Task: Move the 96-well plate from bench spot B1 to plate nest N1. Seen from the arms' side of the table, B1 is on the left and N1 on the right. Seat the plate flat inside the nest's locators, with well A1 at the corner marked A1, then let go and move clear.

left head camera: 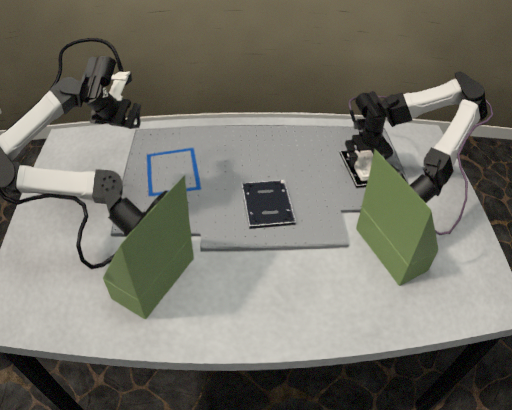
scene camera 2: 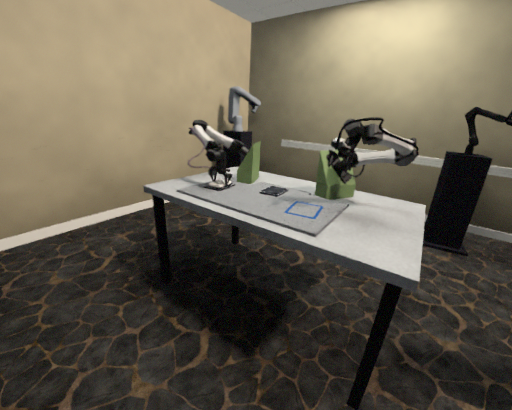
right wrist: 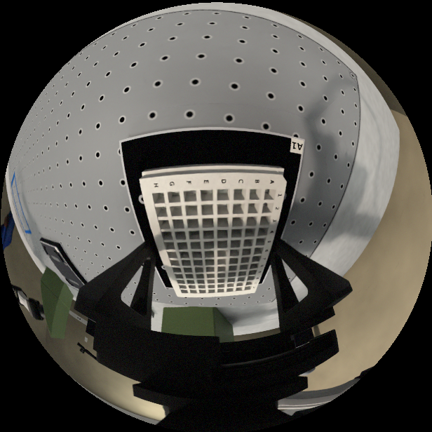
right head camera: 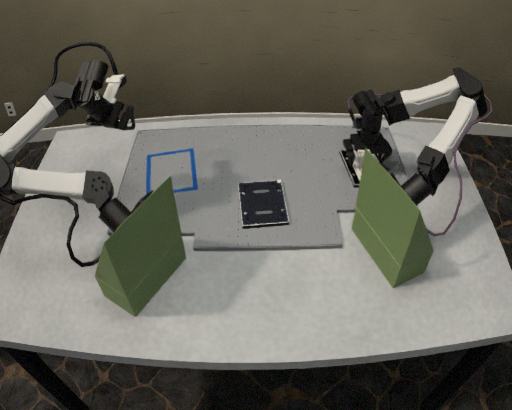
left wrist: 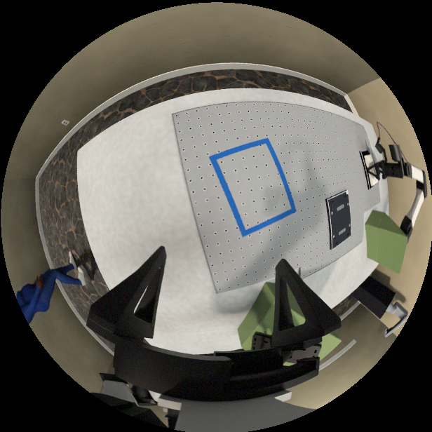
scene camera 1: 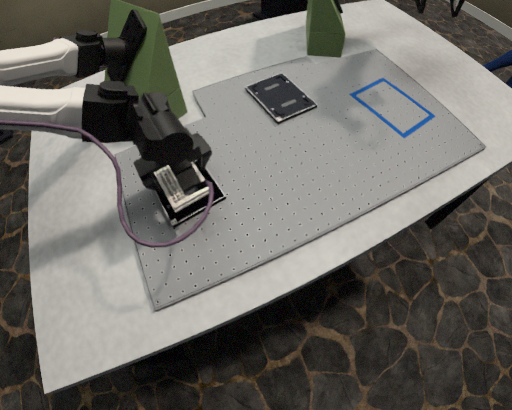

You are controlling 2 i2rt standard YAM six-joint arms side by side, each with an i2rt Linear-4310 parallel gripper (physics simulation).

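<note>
The white 96-well plate is between the fingers of my right gripper, which is shut on it. It lies over the black nest N1. In the right wrist view a wide black strip of nest shows past row 1, and the plate's other end reaches past the nest's edge. The plate's A1 corner is on the same side as the A1 label. I cannot tell its height above the nest. My left gripper is open and empty, high and away from the blue outline B1.
A second dark nest lies on the grey perforated board between B1 and N1. Two green wedges stand near the arms. A purple cable hangs from the right arm and passes in front of N1 in scene camera 1.
</note>
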